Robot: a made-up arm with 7 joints.
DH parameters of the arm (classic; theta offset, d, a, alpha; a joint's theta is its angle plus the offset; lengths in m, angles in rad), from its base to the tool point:
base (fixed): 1.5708 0.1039 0 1.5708
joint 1: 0 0.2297 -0.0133 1.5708
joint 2: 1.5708 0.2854 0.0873 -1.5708
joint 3: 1.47 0 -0.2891 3.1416
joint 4: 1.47 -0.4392 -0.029 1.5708
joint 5: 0 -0.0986 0.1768 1.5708
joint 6: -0.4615 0 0.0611 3.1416
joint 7: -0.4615 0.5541 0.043 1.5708
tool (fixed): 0 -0.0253 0 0
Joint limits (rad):
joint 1: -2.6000..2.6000
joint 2: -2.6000..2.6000
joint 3: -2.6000..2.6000
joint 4: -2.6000..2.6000
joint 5: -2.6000..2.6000
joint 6: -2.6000..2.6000
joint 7: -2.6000..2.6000
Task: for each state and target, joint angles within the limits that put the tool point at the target. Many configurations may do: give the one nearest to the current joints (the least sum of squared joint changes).
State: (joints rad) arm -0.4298 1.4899 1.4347 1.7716 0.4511 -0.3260 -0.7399
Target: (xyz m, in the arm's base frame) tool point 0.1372 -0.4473 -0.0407
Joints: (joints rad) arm -0.4785 2.4222 1.9080 1.9596 0.5512 -0.1199 -0.8750
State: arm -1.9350 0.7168 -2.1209 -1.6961 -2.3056 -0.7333 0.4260
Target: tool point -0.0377 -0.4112 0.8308
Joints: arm -1.6739 0.7364 -2.1242 -1.7500 -1.6843 -0.8870 0.5005
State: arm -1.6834 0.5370 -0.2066 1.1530 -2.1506 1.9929 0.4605
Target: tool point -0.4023 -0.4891 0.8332
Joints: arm -2.0346 0.0768 -0.9785 1.5096 -1.3243 2.2897 0.3335
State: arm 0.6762 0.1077 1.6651 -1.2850 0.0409 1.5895 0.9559
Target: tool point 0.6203 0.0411 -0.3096
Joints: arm 0.4046 0.6949 1.2356 -1.2573 0.3786 1.7623 0.8747
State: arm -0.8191 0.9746 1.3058 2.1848 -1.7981 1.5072 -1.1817
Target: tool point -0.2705 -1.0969 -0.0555
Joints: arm -0.7005 1.3104 1.3730 2.5098 -1.6838 1.6018 -1.2382
